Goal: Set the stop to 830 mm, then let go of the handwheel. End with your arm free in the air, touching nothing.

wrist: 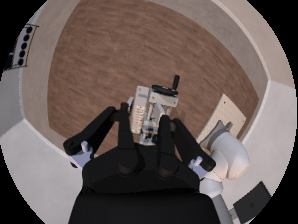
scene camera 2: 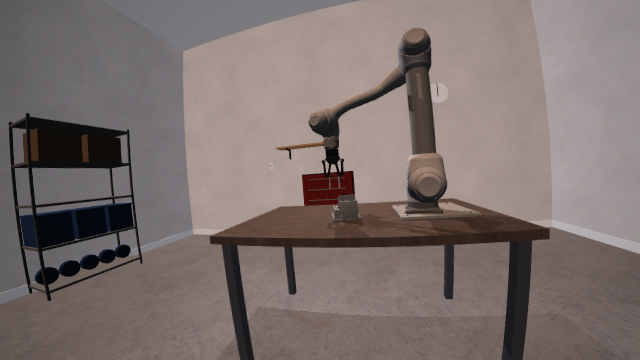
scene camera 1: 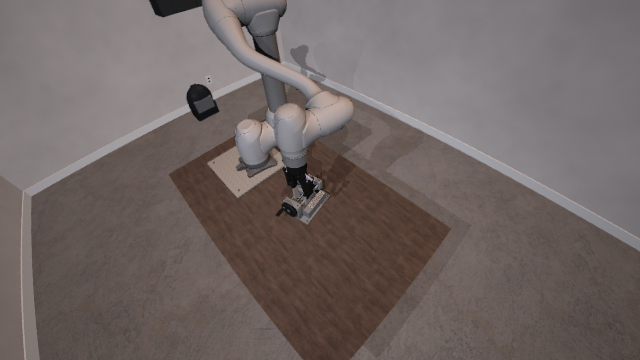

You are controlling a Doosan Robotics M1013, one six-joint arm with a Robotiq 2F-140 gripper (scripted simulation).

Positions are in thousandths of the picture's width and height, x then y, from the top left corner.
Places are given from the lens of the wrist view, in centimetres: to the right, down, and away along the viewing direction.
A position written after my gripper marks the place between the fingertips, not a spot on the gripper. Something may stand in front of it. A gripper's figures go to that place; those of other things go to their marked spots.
my gripper (wrist: 482, 471): -1, -2, 22
grey stop fixture (wrist: 482, 471): -1, -2, 33
